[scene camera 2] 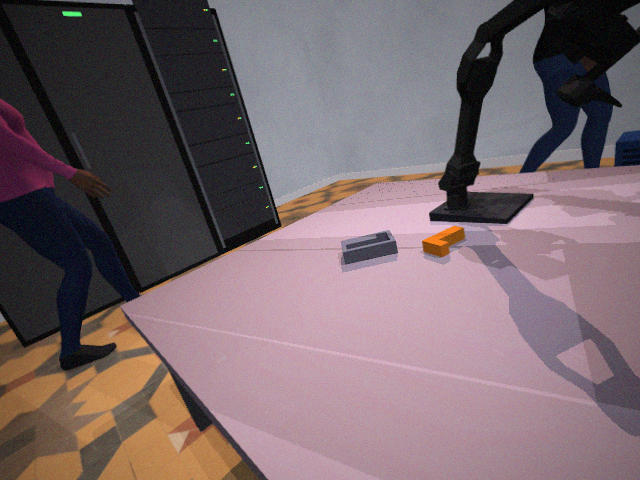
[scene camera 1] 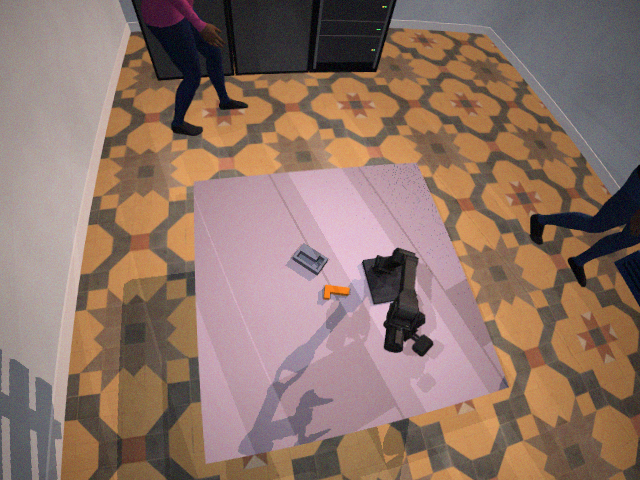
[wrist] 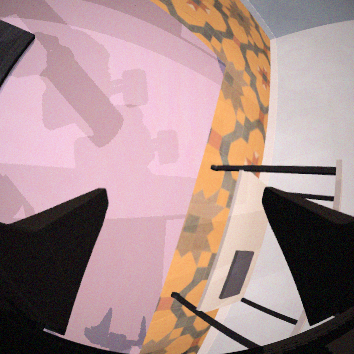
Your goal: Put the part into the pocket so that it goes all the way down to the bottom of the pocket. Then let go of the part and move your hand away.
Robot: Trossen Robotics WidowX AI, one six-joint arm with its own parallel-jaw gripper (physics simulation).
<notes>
My gripper (wrist: pixel 186 195) is open and holds nothing. An orange L-shaped part (scene camera 2: pixel 438 244) rests on the table. I also see a grey block with pocket (scene camera 2: pixel 383 243).
The wrist view misses the orange L-shaped part: it is out of frame.
</notes>
